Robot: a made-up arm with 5 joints. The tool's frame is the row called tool. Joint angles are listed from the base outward. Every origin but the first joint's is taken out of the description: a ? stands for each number. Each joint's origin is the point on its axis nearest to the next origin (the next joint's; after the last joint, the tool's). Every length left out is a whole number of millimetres.
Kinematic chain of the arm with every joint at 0, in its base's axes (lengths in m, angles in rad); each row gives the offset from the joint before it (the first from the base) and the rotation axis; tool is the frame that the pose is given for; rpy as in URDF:
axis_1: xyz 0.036 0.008 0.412 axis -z
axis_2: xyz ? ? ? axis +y
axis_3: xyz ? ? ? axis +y
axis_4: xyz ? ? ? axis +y
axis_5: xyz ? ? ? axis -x
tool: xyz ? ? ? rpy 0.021 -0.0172 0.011
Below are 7 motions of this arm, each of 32 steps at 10 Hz.
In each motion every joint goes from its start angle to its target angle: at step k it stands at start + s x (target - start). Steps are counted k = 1, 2, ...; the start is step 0. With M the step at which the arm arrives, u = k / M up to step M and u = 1 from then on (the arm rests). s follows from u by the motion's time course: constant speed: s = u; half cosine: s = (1 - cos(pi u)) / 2; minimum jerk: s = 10 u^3 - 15 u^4 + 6 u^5.
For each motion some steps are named. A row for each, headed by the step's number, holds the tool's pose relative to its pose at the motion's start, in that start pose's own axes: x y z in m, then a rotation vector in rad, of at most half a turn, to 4 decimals.
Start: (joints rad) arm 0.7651 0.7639 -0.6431 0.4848 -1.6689
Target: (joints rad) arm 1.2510 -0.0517 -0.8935 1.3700 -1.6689
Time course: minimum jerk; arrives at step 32
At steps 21, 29, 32:
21: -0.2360 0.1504 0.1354 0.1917 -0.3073 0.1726
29: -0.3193 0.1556 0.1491 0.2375 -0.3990 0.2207
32: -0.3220 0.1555 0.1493 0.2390 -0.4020 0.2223

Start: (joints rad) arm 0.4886 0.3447 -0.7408 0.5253 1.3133
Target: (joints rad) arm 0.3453 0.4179 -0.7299 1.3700 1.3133
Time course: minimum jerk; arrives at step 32
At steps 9, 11, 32:
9: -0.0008 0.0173 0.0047 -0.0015 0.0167 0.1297
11: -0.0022 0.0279 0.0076 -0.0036 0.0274 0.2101
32: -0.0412 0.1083 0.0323 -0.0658 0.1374 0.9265

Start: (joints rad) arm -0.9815 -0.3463 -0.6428 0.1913 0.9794
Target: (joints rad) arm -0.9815 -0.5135 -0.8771 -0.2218 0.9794
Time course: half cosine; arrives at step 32
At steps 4, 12, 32:
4: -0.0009 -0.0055 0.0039 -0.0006 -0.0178 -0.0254
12: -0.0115 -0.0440 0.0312 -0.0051 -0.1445 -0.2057
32: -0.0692 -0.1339 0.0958 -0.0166 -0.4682 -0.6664

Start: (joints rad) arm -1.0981 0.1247 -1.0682 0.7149 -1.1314
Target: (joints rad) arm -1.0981 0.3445 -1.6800 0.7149 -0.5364
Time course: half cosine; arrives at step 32
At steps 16, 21, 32:
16: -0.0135 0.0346 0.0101 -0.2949 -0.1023 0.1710
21: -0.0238 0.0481 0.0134 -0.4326 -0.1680 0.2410
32: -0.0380 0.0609 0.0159 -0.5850 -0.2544 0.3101

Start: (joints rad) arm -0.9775 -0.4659 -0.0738 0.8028 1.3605
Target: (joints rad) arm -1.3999 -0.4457 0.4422 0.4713 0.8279
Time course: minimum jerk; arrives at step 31
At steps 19, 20, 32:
19: 0.0108 0.0951 0.0764 0.2760 -0.2024 0.2412
20: 0.0095 0.1028 0.0816 0.2946 -0.2134 0.2620
32: 0.0003 0.1392 0.1033 0.3759 -0.2565 0.3613

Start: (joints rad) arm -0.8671 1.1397 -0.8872 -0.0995 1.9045
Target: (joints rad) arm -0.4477 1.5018 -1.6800 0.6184 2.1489
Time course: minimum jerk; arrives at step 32
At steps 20, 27, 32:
20: -0.0156 0.0597 -0.1483 -0.0904 0.1916 0.3068
27: -0.0391 0.0797 -0.1927 -0.1052 0.2415 0.4149
32: -0.0425 0.0821 -0.1978 -0.1064 0.2471 0.4280

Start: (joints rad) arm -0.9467 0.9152 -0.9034 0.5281 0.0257
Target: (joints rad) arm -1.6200 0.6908 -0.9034 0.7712 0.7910
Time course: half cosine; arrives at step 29
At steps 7, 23, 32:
7: -0.0109 0.0496 0.0053 -0.1510 -0.0002 0.0817
23: -0.1439 0.2886 -0.0111 -0.9795 -0.1558 0.5262
32: -0.1695 0.3132 -0.0182 -1.0871 -0.1974 0.5829

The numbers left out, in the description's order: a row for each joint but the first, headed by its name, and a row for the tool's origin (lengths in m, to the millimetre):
axis_2: 0.072 0.028 0
axis_3: 0.068 0 0.167
axis_4: 0.19 0 -0.018
axis_5: 0.095 0 -0.01
tool: 0 0.008 0.018

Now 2 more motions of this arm.
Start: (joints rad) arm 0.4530 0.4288 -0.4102 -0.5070 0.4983
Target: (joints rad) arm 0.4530 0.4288 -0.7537 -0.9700 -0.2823
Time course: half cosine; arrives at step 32
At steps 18, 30, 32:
18: 0.0050 -0.0446 0.0706 0.4499 -0.4770 -0.1252
30: -0.0074 -0.0716 0.1110 0.7201 -0.8230 -0.0864
32: -0.0079 -0.0723 0.1119 0.7263 -0.8316 -0.0841

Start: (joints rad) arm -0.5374 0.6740 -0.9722 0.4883 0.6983
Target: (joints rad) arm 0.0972 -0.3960 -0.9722 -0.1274 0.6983
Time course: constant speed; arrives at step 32
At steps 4, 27, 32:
4: -0.0282 -0.0680 0.0231 0.0021 -0.1146 -0.1938
27: -0.3556 -0.2560 0.1412 -0.3199 -0.7600 -1.2568
32: -0.4331 -0.2354 0.1646 -0.4686 -0.9043 -1.4513

